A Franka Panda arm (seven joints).
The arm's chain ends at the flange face. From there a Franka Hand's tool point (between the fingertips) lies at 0.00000 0.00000 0.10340 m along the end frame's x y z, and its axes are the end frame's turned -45 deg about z.
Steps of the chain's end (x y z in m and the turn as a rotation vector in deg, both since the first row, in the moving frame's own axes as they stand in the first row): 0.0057, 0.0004, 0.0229, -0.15, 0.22, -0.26; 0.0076, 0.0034, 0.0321, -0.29, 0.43, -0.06; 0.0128, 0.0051, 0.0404, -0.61, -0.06, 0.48; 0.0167, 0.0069, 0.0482, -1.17, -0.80, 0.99; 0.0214, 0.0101, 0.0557, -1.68, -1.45, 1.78; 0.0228, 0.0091, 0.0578, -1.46, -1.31, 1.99; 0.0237, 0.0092, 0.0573, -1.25, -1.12, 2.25
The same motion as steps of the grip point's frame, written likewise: 0.0038, 0.0048, 0.0229, -0.26, 0.05, -0.26; 0.0031, 0.0087, 0.0321, -0.51, 0.10, -0.06; 0.0046, 0.0134, 0.0404, -0.39, -0.47, 0.48; 0.0044, 0.0171, 0.0482, -0.26, -1.39, 0.99; 0.0040, 0.0225, 0.0556, -0.16, -2.21, 1.78; 0.0062, 0.0227, 0.0577, -0.11, -1.96, 1.99; 0.0072, 0.0234, 0.0573, -0.09, -1.68, 2.25
